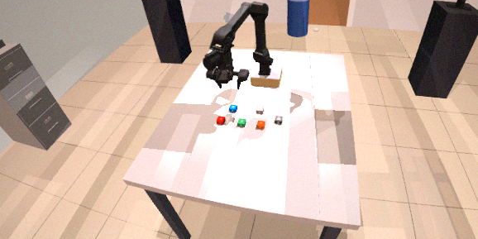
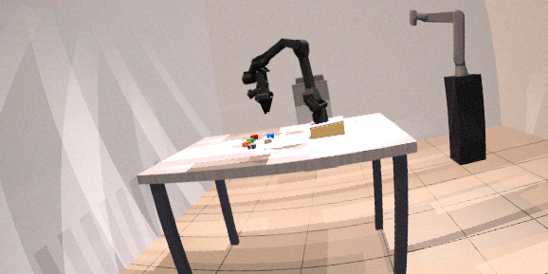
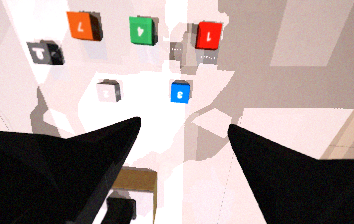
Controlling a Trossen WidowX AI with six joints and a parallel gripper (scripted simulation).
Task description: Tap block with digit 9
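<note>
Right now the black block is 230 mm to the left of my gripper tip, 120 mm below it and 50 mm ahead of it. From my gripper tip the other things lie so: red block 120 mm below, 90 mm ahead, 30 mm to the right; blue block 120 mm below; green block 120 mm below, 90 mm ahead, 70 mm to the left.
</note>
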